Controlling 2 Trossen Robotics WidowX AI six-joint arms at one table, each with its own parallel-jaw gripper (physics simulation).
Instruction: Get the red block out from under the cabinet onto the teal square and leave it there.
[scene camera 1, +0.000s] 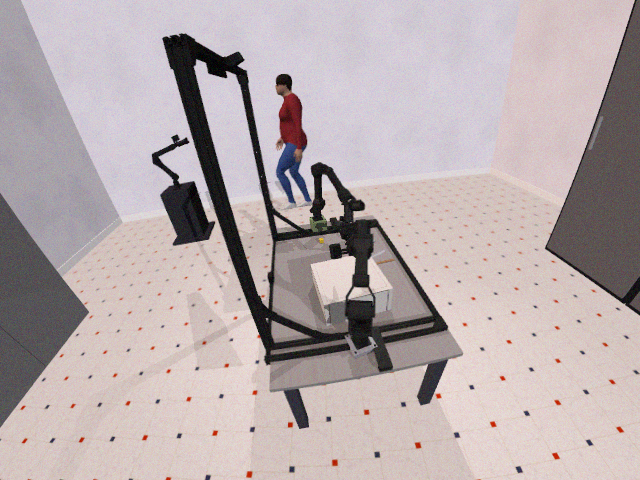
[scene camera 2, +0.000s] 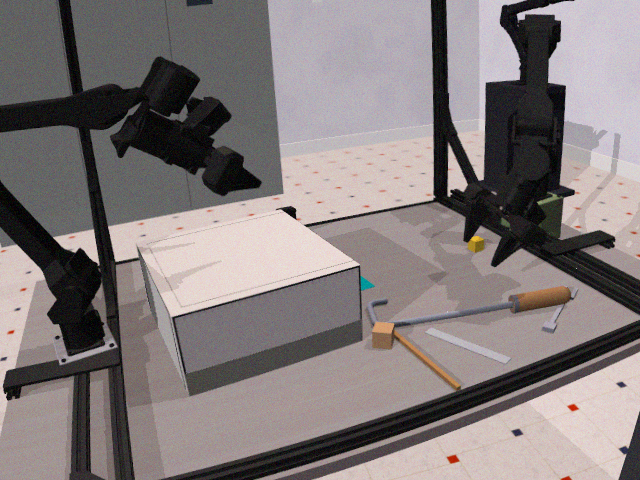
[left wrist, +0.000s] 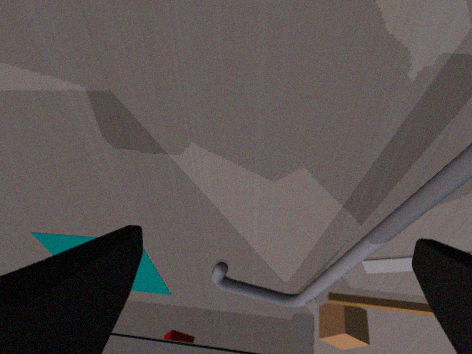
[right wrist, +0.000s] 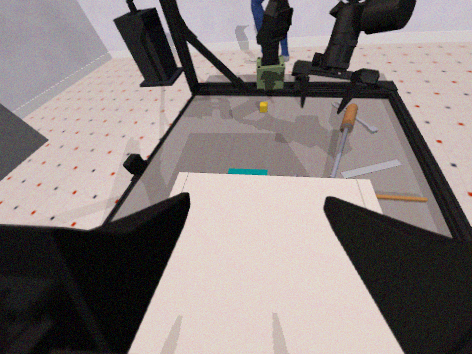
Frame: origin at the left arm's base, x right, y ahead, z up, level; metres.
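Seen in the pictures: left gripper, between the fingertips: (scene camera 2: 478, 253) (left wrist: 277, 245) (right wrist: 319, 110); right gripper, between the fingertips: (scene camera 1: 344, 249) (scene camera 2: 246, 175) (right wrist: 256, 200); left arm's base, origin of its link: (scene camera 1: 317, 218) (right wrist: 270, 61); right arm's base, origin of its link: (scene camera 1: 360, 340) (scene camera 2: 83, 342).
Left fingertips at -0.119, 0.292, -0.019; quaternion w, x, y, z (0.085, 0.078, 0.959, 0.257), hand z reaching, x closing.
Offsets run from my left fingertips to a thing's top centre, as dx, dy, dz. "spot": to the spot under its first point.
The red block @(spot: +0.168, +0.358, -0.074) (left wrist: 179, 336) shows in the gap under the cabinet @(+0.153, +0.393, +0.056) (scene camera 2: 248, 263) (scene camera 1: 341, 279) (right wrist: 260, 250). The teal square @(spot: +0.151, +0.201, -0.079) (left wrist: 150, 277) (scene camera 2: 366, 283) (right wrist: 247, 171) lies flat outside the cabinet, partly hidden by a left finger in the left wrist view. A hooked metal rod (scene camera 2: 454, 314) (left wrist: 367, 250) (right wrist: 339, 155) with an orange-brown handle lies on the table, its hook between the square and the wooden head. My left gripper (scene camera 2: 481, 252) (left wrist: 277, 245) (right wrist: 319, 110) is open and empty, above the table near the handle end. My right gripper (right wrist: 256, 200) is open and empty, high above the cabinet.
A wooden-headed stick (scene camera 2: 383, 335) (left wrist: 345, 322) lies beside the hook. A flat metal strip @(-0.117, +0.133, -0.078) (scene camera 2: 467, 345) (right wrist: 371, 169) and a small wrench @(spot: -0.172, -0.005, -0.072) (scene camera 2: 549, 326) (right wrist: 367, 125) lie near the rod. A yellow cube @(+0.143, -0.138, -0.055) (scene camera 2: 475, 244) (scene camera 1: 321, 240) (right wrist: 263, 107) sits near my left gripper. Black rails edge the table.
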